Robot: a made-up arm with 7 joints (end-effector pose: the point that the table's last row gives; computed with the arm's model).
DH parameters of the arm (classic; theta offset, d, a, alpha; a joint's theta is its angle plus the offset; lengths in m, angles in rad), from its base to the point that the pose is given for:
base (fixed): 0 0.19 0.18 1.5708
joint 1: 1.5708 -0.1 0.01 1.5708
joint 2: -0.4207 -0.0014 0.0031 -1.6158
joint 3: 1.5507 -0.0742 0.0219 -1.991
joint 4: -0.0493 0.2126 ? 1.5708
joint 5: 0 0.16 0.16 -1.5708
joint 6: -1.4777 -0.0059 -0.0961 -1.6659
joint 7: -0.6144 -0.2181 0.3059 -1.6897
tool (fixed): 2.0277 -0.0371 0 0
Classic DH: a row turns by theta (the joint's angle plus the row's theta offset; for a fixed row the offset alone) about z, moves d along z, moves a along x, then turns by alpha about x.
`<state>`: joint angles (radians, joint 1 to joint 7).
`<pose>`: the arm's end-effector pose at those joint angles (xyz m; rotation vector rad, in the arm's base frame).
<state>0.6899 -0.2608 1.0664 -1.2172 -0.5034 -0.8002 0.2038</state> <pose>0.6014 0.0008 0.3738 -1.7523 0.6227 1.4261</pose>
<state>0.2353 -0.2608 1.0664 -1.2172 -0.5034 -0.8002 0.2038</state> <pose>0.6393 0.0008 0.1701 -1.4298 0.8556 1.8408</pose>
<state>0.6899 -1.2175 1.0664 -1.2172 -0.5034 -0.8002 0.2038</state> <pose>0.5130 -0.0687 0.4810 -1.8319 1.6708 0.8026</pose>
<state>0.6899 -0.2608 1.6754 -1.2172 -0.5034 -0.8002 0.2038</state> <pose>0.4750 0.1791 0.5562 -2.3607 0.3303 1.0719</pose>
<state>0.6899 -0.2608 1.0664 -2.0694 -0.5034 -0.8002 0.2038</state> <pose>0.5988 0.2044 0.4152 -2.3338 1.4062 1.1932</pose>
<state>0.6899 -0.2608 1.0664 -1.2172 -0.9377 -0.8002 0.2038</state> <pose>0.5847 -0.0801 0.3937 -1.5527 0.8513 1.0383</pose>
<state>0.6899 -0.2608 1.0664 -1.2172 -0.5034 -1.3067 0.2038</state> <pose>0.5927 -0.0583 0.2577 -1.8660 1.1992 1.5289</pose>
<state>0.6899 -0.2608 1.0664 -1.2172 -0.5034 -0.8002 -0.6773</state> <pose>0.6637 -0.2356 0.2773 -0.8206 0.9084 1.2879</pose>
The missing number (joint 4, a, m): 0.2
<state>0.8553 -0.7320 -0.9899 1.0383 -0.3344 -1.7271 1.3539</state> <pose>0.3403 0.2580 0.0619 -0.5749 0.3827 0.1377</pose>
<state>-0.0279 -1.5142 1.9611 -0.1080 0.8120 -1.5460 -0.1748</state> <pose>0.5630 0.0867 -0.0605 1.2962 -0.3799 -1.7826</pose>
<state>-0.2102 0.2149 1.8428 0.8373 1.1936 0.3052 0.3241</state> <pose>0.5701 0.0191 -0.1461 0.7155 -2.5382 -0.1449</pose>
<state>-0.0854 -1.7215 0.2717 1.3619 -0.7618 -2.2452 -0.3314</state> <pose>0.0353 -0.3137 -0.3348 0.1572 1.1022 0.8697</pose>
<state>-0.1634 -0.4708 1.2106 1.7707 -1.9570 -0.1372 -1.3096</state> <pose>0.1303 0.5582 -0.1176 2.7097 0.0914 -1.0024</pose>
